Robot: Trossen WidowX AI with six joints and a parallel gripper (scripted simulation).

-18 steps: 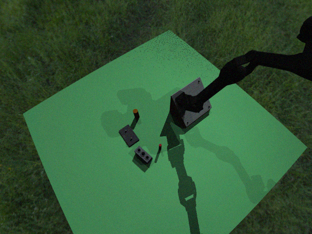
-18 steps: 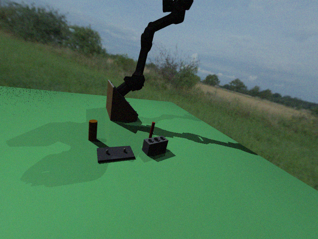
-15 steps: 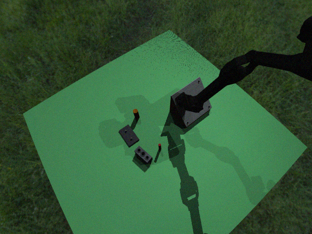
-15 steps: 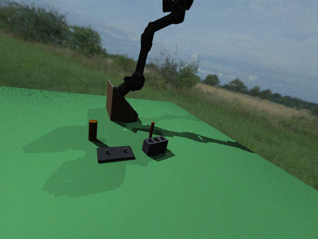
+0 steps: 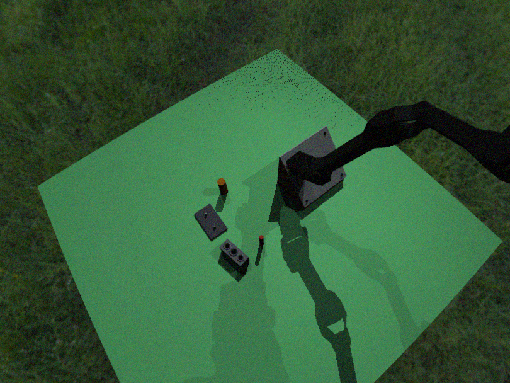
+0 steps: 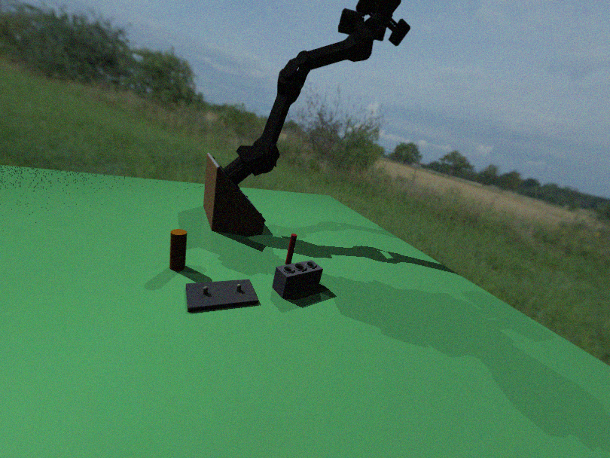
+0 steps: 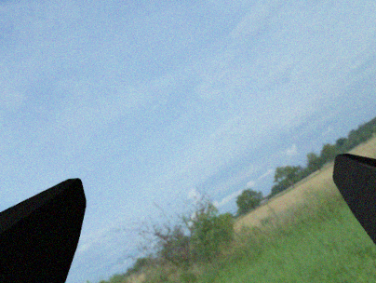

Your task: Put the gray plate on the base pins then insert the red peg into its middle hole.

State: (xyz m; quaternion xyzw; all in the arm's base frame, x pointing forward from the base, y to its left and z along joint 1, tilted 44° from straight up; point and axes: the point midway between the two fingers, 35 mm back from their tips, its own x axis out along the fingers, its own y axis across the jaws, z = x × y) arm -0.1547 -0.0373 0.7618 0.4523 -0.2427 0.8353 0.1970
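The gray plate is 710 mm below my gripper tip, 480 mm ahead of it and 450 mm to the right of it. Round my gripper tip: red peg: 700 mm below, 420 mm to the right, 390 mm ahead; then orange-topped cylinder: 700 mm below, 670 mm to the right, 370 mm ahead; then base: 740 mm below, 610 mm to the right, 480 mm ahead.
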